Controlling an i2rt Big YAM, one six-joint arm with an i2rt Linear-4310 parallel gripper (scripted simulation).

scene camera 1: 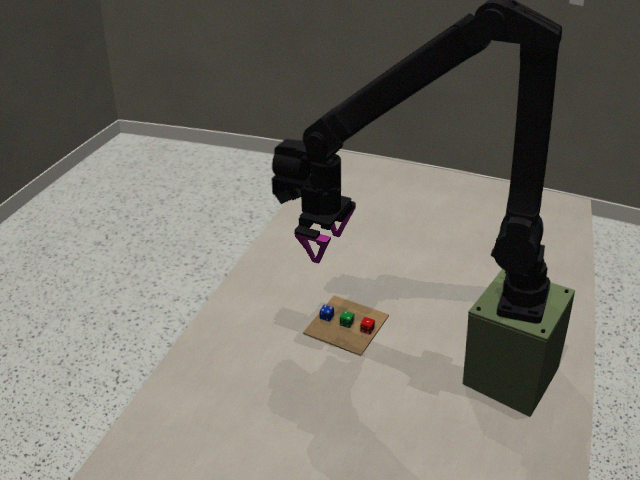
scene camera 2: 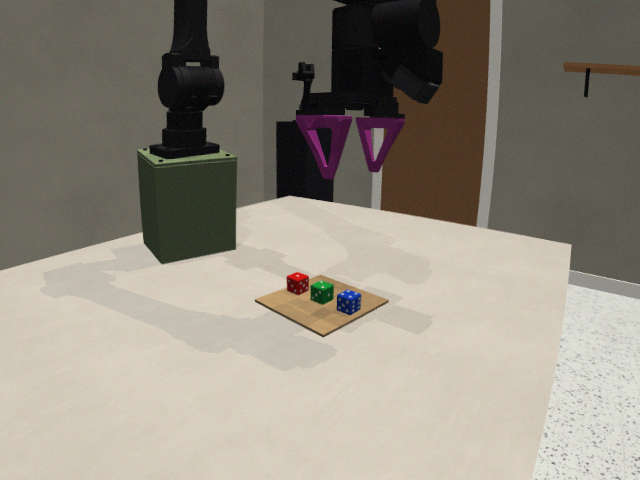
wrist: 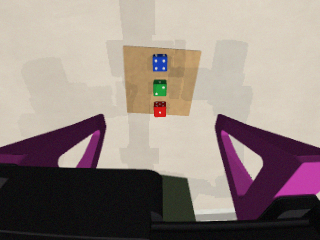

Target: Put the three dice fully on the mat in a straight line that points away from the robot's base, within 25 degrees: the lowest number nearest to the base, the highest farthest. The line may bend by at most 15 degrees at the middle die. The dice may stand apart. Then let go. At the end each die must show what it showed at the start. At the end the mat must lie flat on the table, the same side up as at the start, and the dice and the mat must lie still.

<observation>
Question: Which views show my gripper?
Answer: Scene camera 1, scene camera 2 and the wrist view: all of them.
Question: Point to a brown mat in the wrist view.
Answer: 182,65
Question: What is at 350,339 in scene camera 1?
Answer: A brown mat.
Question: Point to a brown mat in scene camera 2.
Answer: At 322,320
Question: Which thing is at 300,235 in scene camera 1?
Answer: My gripper.
</observation>
